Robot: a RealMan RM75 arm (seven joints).
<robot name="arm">
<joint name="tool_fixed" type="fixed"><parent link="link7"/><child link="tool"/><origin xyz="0 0 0" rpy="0 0 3.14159"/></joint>
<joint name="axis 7" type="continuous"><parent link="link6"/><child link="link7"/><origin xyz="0.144 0 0" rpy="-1.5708 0 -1.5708"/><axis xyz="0 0 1"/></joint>
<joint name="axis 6" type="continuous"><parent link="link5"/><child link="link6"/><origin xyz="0 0 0" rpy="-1.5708 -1.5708 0"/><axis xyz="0 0 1"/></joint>
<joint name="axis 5" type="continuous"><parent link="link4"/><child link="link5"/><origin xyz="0.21 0 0" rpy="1.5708 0 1.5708"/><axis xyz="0 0 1"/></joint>
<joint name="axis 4" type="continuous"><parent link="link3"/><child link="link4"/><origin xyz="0 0 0" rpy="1.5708 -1.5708 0"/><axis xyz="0 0 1"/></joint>
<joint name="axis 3" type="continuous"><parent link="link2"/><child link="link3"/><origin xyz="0 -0.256 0" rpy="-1.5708 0 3.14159"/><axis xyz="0 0 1"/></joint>
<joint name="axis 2" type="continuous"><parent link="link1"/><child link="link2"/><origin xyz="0 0 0" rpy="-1.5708 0 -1.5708"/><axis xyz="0 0 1"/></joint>
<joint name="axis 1" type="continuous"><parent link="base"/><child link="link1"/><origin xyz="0 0 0.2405" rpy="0 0 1.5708"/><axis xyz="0 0 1"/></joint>
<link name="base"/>
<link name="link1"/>
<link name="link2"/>
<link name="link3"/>
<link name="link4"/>
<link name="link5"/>
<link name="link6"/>
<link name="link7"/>
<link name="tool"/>
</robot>
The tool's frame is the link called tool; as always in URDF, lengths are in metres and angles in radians. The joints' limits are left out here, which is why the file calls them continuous.
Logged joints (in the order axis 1, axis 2, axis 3, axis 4, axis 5, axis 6, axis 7), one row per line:
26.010 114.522 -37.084 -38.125 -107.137 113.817 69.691
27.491 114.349 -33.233 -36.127 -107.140 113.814 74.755
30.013 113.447 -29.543 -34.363 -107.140 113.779 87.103
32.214 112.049 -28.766 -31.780 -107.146 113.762 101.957
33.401 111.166 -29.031 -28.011 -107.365 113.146 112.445
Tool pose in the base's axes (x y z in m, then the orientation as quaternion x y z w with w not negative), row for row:
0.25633 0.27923 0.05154 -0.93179 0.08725 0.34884 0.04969
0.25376 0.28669 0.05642 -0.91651 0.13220 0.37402 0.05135
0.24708 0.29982 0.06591 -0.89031 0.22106 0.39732 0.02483
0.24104 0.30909 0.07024 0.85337 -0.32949 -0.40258 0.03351
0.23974 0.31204 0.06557 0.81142 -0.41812 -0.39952 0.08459
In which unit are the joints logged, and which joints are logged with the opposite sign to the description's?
The joints are logged in degrees. Opposite sign: axis 6.
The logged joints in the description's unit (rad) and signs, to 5 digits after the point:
0.45396 1.99879 -0.64724 -0.66541 -1.86989 -1.98648 1.21634
0.47981 1.99577 -0.58003 -0.63054 -1.86995 -1.98643 1.30472
0.52383 1.98002 -0.51562 -0.59975 -1.86995 -1.98582 1.52023
0.56224 1.95562 -0.50206 -0.55467 -1.87005 -1.98552 1.77949
0.58296 1.94021 -0.50669 -0.48888 -1.87387 -1.97477 1.96254

